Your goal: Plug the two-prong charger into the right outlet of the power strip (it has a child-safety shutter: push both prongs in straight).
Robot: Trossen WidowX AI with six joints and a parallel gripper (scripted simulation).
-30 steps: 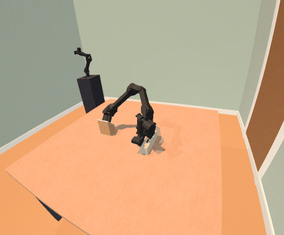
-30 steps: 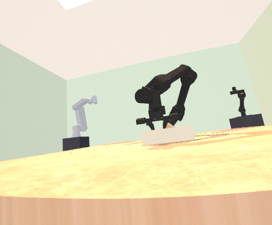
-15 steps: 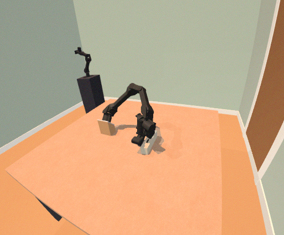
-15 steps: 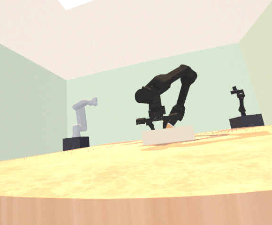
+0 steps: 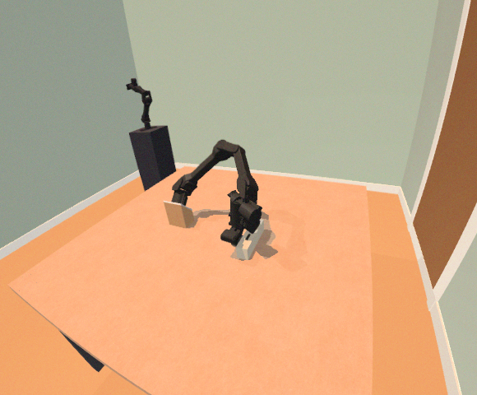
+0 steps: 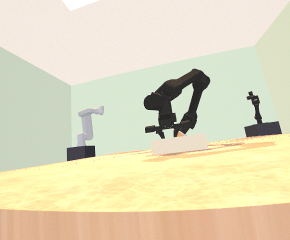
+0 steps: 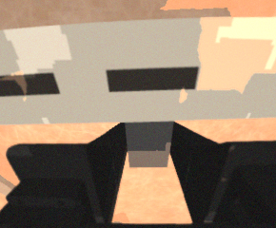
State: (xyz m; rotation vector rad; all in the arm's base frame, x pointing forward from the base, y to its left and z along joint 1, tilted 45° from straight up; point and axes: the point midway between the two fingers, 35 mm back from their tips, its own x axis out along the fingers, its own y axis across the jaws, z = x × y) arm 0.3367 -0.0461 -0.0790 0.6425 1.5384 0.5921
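Right now the black charger is 20 mm ahead of my gripper tip and 10 mm above it.
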